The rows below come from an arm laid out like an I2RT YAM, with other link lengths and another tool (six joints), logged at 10 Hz.
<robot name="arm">
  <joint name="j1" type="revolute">
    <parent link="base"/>
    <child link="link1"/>
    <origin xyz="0 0 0.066"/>
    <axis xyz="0 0 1"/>
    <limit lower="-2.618" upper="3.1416"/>
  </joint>
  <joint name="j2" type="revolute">
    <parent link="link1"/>
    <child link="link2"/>
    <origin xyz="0.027 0.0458 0.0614" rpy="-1.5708 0 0"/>
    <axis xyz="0 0 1"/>
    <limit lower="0" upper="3.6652"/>
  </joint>
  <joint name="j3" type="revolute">
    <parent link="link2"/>
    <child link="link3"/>
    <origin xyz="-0.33 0 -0.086" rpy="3.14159 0 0"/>
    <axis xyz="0 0 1"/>
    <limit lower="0" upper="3.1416"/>
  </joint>
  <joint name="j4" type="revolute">
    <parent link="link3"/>
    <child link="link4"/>
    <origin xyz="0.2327 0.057 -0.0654"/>
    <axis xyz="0 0 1"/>
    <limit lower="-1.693" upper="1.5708"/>
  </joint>
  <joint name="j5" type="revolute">
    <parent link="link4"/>
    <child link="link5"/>
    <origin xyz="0.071 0.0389 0.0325" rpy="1.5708 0 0"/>
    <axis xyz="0 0 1"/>
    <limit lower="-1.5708" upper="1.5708"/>
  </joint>
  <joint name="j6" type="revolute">
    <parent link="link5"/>
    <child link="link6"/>
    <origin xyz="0.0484 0 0.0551" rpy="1.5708 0 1.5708"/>
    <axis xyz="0 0 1"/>
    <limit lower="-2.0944" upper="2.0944"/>
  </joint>
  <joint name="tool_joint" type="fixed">
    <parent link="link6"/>
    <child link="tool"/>
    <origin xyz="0.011 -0.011 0.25" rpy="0 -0.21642 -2.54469"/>
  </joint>
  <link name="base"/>
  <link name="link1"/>
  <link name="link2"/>
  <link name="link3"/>
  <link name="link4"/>
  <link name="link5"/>
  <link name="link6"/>
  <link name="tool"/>
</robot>
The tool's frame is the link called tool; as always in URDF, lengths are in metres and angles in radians.
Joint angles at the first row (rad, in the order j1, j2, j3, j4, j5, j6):
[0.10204 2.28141 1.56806 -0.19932 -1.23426 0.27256]
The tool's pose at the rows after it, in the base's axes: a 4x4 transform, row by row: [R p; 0 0 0 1], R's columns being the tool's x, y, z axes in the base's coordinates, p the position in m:
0.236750 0.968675 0.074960 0.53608; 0.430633 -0.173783 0.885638 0.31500; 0.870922 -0.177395 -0.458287 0.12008; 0 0 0 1
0.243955 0.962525 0.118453 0.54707; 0.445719 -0.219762 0.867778 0.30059; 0.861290 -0.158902 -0.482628 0.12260; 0 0 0 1
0.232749 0.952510 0.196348 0.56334; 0.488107 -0.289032 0.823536 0.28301; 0.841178 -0.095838 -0.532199 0.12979; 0 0 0 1
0.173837 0.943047 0.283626 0.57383; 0.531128 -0.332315 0.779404 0.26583; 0.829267 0.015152 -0.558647 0.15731; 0 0 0 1
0.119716 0.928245 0.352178 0.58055; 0.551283 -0.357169 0.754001 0.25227; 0.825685 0.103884 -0.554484 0.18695; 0 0 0 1
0.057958 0.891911 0.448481 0.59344; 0.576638 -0.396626 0.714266 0.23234; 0.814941 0.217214 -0.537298 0.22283; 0 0 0 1
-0.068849 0.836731 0.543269 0.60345; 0.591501 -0.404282 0.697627 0.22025; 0.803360 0.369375 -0.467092 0.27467; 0 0 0 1
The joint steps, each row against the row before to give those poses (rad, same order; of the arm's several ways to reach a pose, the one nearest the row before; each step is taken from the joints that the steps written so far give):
[-0.01984 -0.00228 0.00000 -0.00041 -0.00039 0.00342]
[-0.01907 -0.02252 0.00000 -0.01182 0.03815 -0.00037]
[-0.01220 -0.04958 -0.00001 -0.01676 0.08660 -0.01220]
[-0.01220 -0.07898 -0.00001 -0.02440 0.06981 -0.04462]
[-0.01450 -0.06294 0.00002 -0.00116 0.03243 -0.02480]
[-0.02023 -0.06750 0.00003 0.02667 0.04691 -0.01757]
[-0.01831 -0.06182 -0.00004 0.08243 0.00686 -0.02822]

